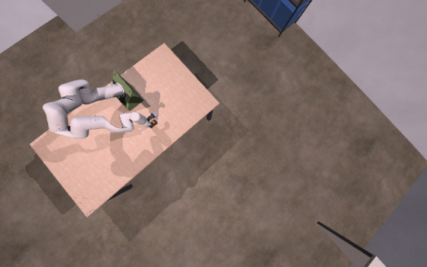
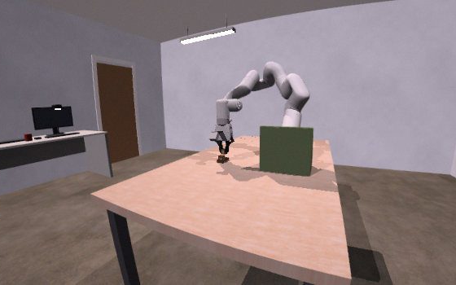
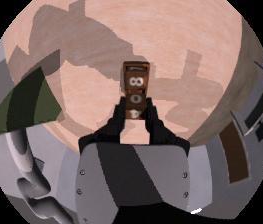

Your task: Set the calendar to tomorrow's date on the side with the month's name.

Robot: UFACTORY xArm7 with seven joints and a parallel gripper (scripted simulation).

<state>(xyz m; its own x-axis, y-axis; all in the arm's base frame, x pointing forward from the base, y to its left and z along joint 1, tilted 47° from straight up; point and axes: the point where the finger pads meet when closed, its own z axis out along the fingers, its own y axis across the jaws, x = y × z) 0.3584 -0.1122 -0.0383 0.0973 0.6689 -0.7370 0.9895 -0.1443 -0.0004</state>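
My hand is 3 cm to the right of the calendar cube and 5 cm above it. From my hand the other things lie so: tray 2 cm to the left, 6 cm below; then digit cube 1 cm below.
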